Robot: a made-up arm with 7 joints. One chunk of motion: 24 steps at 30 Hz.
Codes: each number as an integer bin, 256 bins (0 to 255) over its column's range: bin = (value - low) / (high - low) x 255, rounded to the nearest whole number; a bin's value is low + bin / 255 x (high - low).
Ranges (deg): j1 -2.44..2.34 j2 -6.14..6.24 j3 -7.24..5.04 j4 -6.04..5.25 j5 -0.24..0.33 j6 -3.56..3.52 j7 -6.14..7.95
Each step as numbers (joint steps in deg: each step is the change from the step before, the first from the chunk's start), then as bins.
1 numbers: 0.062 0.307 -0.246 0.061 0.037 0.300 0.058
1 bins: 133 133 145 138 124 139 112
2 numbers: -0.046 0.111 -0.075 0.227 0.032 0.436 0.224
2 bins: 128 129 149 142 122 144 115
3 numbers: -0.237 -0.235 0.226 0.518 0.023 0.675 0.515
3 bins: 118 122 155 148 118 153 120
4 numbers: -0.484 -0.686 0.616 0.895 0.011 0.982 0.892
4 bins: 104 112 163 157 112 164 127
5 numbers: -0.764 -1.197 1.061 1.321 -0.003 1.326 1.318
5 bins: 89 102 172 166 106 176 135
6 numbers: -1.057 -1.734 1.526 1.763 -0.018 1.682 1.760
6 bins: 74 91 182 176 99 189 143
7 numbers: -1.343 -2.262 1.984 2.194 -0.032 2.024 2.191
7 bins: 59 80 192 186 93 201 151
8 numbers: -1.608 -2.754 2.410 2.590 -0.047 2.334 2.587
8 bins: 44 70 200 195 86 212 158
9 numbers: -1.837 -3.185 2.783 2.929 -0.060 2.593 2.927
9 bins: 32 61 208 203 81 222 164
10 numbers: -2.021 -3.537 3.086 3.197 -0.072 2.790 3.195
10 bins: 22 54 214 209 75 229 169
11 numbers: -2.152 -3.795 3.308 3.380 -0.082 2.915 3.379
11 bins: 15 48 219 213 71 233 172
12 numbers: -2.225 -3.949 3.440 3.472 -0.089 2.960 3.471
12 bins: 11 45 222 215 68 235 174
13 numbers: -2.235 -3.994 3.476 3.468 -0.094 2.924 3.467
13 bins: 11 44 223 215 65 234 174
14 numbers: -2.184 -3.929 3.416 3.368 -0.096 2.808 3.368
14 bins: 14 46 221 212 64 229 172
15 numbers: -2.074 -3.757 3.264 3.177 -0.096 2.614 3.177
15 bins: 20 49 218 208 64 222 169
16 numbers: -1.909 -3.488 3.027 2.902 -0.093 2.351 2.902
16 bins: 28 55 213 202 66 213 164
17 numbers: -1.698 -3.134 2.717 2.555 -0.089 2.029 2.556
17 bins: 40 62 207 194 68 201 157
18 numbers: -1.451 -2.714 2.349 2.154 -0.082 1.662 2.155
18 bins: 53 71 199 185 71 188 150
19 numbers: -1.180 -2.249 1.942 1.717 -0.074 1.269 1.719
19 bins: 67 80 191 175 74 174 142
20 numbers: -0.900 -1.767 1.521 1.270 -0.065 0.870 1.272
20 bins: 82 90 182 165 78 160 134
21 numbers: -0.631 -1.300 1.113 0.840 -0.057 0.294 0.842
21 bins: 97 100 173 155 82 139 126
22 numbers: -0.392 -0.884 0.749 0.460 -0.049 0.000 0.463
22 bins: 109 108 166 147 85 128 120
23 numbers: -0.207 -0.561 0.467 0.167 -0.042 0.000 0.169
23 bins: 119 115 160 140 89 128 114
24 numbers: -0.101 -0.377 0.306 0.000 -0.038 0.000 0.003
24 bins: 125 119 157 136 90 128 111
